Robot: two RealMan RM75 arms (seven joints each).
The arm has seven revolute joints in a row. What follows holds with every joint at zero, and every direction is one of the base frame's.
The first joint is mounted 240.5 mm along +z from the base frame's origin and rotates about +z.
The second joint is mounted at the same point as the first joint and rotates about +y.
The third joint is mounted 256 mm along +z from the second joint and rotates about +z.
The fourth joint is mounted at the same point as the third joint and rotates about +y.
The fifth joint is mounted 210 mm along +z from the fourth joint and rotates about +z.
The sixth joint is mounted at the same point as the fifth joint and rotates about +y.
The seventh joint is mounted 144 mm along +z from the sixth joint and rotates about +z.
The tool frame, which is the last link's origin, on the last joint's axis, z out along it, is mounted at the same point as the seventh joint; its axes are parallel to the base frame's.
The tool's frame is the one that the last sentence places.
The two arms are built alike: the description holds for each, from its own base.
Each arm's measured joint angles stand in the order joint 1, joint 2, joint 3, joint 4, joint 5, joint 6, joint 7.
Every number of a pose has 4 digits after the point. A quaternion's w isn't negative.
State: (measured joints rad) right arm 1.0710 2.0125 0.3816 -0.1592 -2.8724 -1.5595 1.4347; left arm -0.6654 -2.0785 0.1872 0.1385 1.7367 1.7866 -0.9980
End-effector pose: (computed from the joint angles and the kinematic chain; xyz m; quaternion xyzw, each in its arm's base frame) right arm 0.1292 0.3912 -0.0416 0.9105 -0.2446 -0.3328 0.0212; left arm -0.2066 0.3358 0.0071 -0.7661 -0.1631 -0.5871 0.2045
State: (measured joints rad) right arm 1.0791 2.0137 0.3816 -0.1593 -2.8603 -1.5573 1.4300; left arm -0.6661 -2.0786 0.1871 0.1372 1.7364 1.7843 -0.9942
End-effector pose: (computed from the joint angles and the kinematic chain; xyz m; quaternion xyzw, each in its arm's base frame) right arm 0.1250 0.3932 -0.0412 0.9100 -0.2398 -0.3378 0.0191; left arm -0.2065 0.3361 0.0068 -0.7663 -0.1626 -0.5865 0.2058
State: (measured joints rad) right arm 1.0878 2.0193 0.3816 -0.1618 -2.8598 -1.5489 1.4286; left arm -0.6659 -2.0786 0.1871 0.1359 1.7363 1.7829 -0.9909
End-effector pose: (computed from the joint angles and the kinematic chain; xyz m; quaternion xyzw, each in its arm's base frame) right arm 0.1218 0.3942 -0.0434 0.9110 -0.2375 -0.3365 0.0180; left arm -0.2066 0.3361 0.0065 -0.7664 -0.1622 -0.5861 0.2069
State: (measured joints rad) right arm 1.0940 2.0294 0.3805 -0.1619 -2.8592 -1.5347 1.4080; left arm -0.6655 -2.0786 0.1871 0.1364 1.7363 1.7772 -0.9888
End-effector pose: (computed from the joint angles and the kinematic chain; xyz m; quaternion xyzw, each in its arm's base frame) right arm 0.1191 0.3940 -0.0480 0.9139 -0.2290 -0.3349 0.0141; left arm -0.2072 0.3367 0.0063 -0.7670 -0.1631 -0.5841 0.2093
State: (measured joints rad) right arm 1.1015 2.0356 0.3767 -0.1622 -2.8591 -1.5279 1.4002; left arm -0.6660 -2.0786 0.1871 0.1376 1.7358 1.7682 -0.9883
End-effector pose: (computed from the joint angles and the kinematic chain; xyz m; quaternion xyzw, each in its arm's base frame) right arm 0.1161 0.3939 -0.0510 0.9160 -0.2235 -0.3327 0.0144; left arm -0.2078 0.3378 0.0060 -0.7678 -0.1650 -0.5815 0.2123
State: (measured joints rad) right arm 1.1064 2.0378 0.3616 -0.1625 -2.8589 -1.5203 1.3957; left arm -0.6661 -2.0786 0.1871 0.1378 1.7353 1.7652 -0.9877
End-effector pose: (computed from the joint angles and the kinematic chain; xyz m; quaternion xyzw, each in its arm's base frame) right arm 0.1153 0.3939 -0.0531 0.9198 -0.2187 -0.3253 0.0146; left arm -0.2081 0.3382 0.0059 -0.7680 -0.1656 -0.5807 0.2135
